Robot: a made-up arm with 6 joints. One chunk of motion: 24 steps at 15 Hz.
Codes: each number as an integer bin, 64 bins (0 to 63) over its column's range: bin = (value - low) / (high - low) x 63, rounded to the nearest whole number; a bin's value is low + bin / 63 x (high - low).
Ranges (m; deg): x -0.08..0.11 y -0.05..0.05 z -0.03..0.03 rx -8..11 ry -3..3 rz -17..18
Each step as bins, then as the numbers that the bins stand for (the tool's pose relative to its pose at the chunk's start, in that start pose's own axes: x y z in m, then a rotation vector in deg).
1 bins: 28 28 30 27 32 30
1 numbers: 0.0044 -0.0056 -0.0014 0.14 0.05 -0.33
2 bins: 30 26 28 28 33 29
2 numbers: 0.0105 -0.0087 -0.0033 0.44 0.14 -0.89
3 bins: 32 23 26 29 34 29
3 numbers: 0.0165 -0.0135 -0.0052 0.75 0.24 -0.89
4 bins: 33 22 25 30 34 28
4 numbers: 0.0195 -0.0151 -0.0062 1.05 0.24 -1.44
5 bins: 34 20 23 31 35 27
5 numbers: 0.0225 -0.0183 -0.0081 1.35 0.33 -2.00
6 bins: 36 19 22 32 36 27
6 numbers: 0.0286 -0.0198 -0.0090 1.65 0.43 -2.00
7 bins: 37 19 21 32 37 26
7 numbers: 0.0316 -0.0198 -0.0100 1.65 0.52 -2.56
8 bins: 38 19 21 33 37 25
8 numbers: 0.0346 -0.0198 -0.0100 1.95 0.52 -3.11
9 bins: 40 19 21 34 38 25
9 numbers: 0.0406 -0.0198 -0.0100 2.25 0.62 -3.11
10 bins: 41 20 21 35 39 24
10 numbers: 0.0437 -0.0183 -0.0100 2.56 0.71 -3.67
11 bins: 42 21 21 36 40 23
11 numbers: 0.0467 -0.0167 -0.0100 2.86 0.81 -4.22
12 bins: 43 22 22 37 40 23
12 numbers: 0.0497 -0.0151 -0.0090 3.16 0.81 -4.22
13 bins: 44 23 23 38 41 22
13 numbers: 0.0527 -0.0135 -0.0081 3.46 0.90 -4.78
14 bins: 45 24 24 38 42 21
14 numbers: 0.0557 -0.0119 -0.0071 3.46 1.00 -5.33
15 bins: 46 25 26 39 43 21
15 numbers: 0.0587 -0.0103 -0.0052 3.76 1.10 -5.33
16 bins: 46 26 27 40 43 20
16 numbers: 0.0587 -0.0087 -0.0043 4.06 1.10 -5.89
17 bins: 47 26 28 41 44 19
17 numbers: 0.0617 -0.0087 -0.0033 4.37 1.19 -6.44
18 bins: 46 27 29 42 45 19
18 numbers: 0.0587 -0.0071 -0.0024 4.67 1.29 -6.44
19 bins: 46 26 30 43 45 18
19 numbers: 0.0587 -0.0087 -0.0014 4.97 1.29 -7.00
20 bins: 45 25 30 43 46 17
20 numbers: 0.0557 -0.0103 -0.0014 4.97 1.38 -7.56
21 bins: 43 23 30 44 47 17
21 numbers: 0.0497 -0.0135 -0.0014 5.27 1.48 -7.56
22 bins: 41 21 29 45 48 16
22 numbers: 0.0437 -0.0167 -0.0024 5.57 1.57 -8.11
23 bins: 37 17 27 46 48 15
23 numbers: 0.0316 -0.0230 -0.0043 5.87 1.57 -8.67
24 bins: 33 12 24 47 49 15
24 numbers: 0.0195 -0.0310 -0.0071 6.17 1.67 -8.67
